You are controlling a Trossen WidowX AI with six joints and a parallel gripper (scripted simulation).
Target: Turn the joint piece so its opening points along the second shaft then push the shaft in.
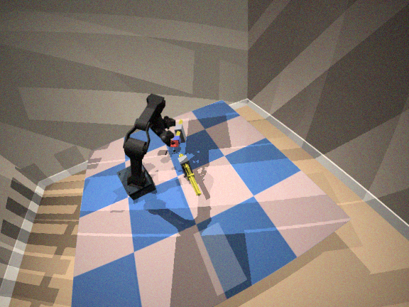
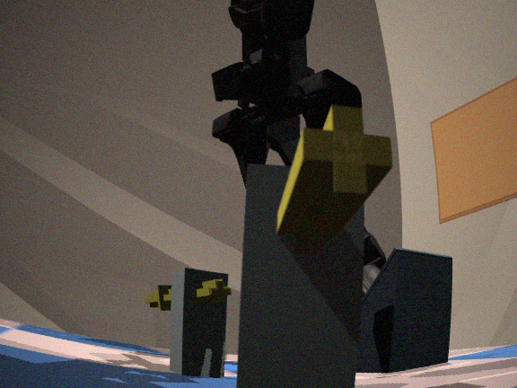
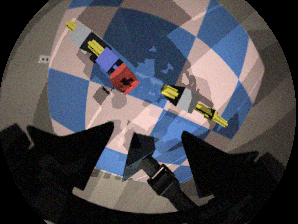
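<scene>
The red joint piece lies 50 mm ahead of my gripper tip, 70 mm to the left of it and 90 mm below it.
</scene>
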